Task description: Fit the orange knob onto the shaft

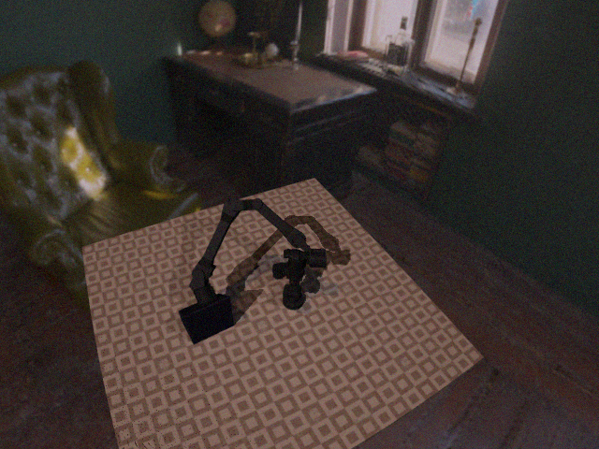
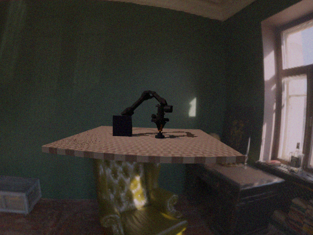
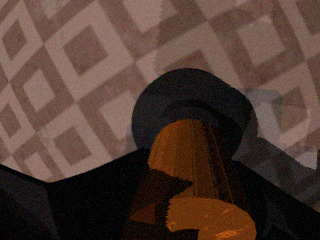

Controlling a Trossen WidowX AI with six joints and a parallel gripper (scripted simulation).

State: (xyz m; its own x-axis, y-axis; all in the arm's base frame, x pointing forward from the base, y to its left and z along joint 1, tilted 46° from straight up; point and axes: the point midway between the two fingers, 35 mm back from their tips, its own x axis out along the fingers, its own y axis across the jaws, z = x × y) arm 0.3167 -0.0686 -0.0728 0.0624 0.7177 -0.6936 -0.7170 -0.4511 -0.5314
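My gripper tip is now 2 cm below the knob. Also, from my gripper tip: pedestal (4 cm below).
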